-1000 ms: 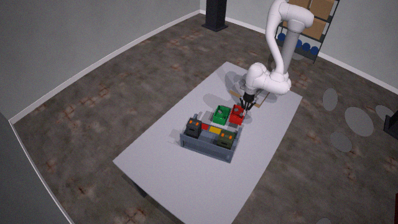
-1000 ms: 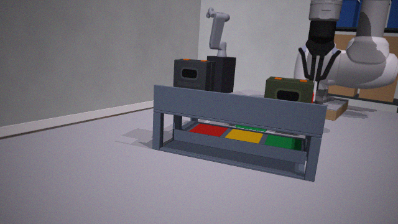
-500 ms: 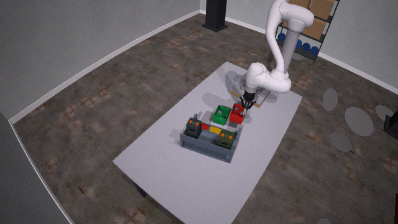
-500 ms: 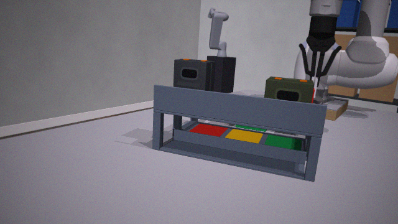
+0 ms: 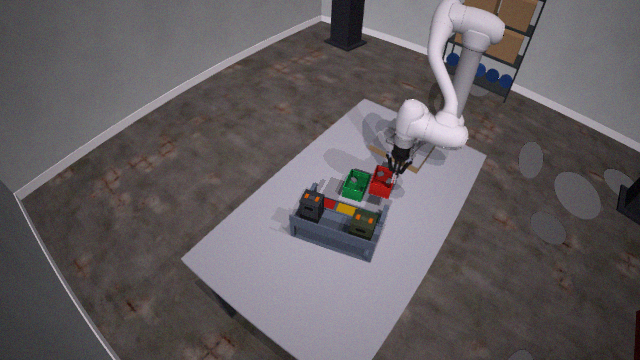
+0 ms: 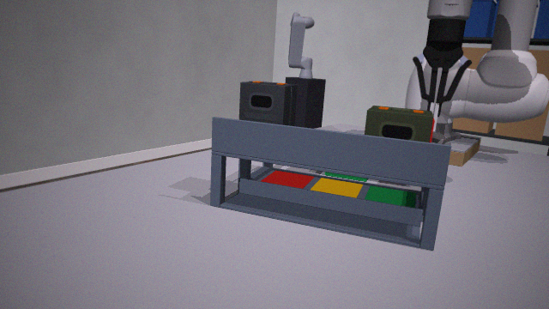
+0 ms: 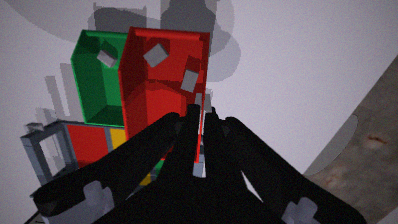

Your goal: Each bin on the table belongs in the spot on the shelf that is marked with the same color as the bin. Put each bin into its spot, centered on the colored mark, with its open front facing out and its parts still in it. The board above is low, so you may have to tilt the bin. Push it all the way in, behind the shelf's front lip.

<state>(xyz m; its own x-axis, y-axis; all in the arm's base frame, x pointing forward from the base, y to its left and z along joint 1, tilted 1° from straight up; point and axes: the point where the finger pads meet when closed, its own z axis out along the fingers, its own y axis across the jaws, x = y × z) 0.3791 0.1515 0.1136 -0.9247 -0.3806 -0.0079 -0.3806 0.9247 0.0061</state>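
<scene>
My hand is 5 cm to the left of the red bin, 4 cm above it and 1 cm short of it. Also, from my hand: olive box (32 cm ahead, 6 cm to the left, 1 cm below); green bin (16 cm to the right, 12 cm below, 6 cm ahead); dark grey box (40 cm ahead, 15 cm to the right).
</scene>
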